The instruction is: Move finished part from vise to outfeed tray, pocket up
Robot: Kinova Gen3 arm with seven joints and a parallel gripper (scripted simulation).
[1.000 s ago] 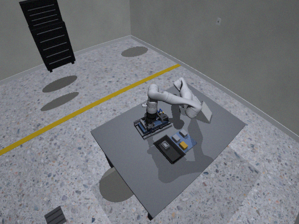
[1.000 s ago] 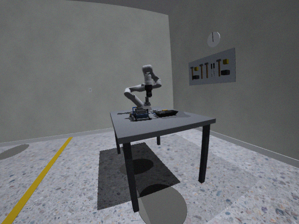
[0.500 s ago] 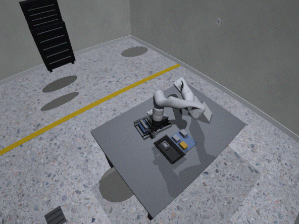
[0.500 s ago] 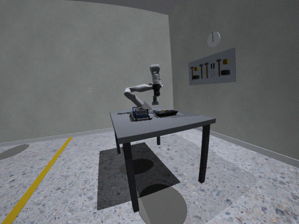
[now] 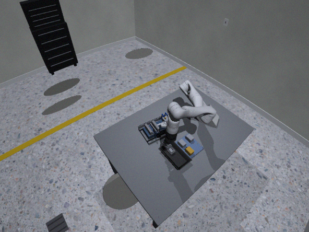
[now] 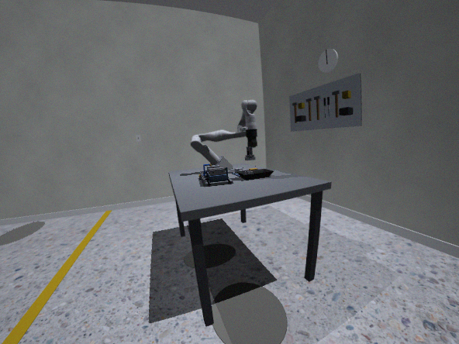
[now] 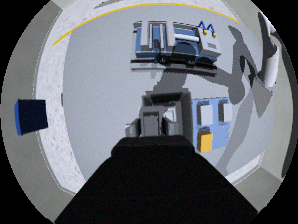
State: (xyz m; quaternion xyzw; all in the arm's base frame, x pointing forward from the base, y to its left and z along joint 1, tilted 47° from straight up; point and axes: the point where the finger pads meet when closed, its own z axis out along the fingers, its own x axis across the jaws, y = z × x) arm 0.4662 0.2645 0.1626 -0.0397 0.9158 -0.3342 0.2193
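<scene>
My hand is 16 cm past the yellow block, 16 cm above it and 11 cm to the right of it. The rest, counted from my hand: vise 22 cm to the right, 14 cm below, 11 cm behind.
</scene>
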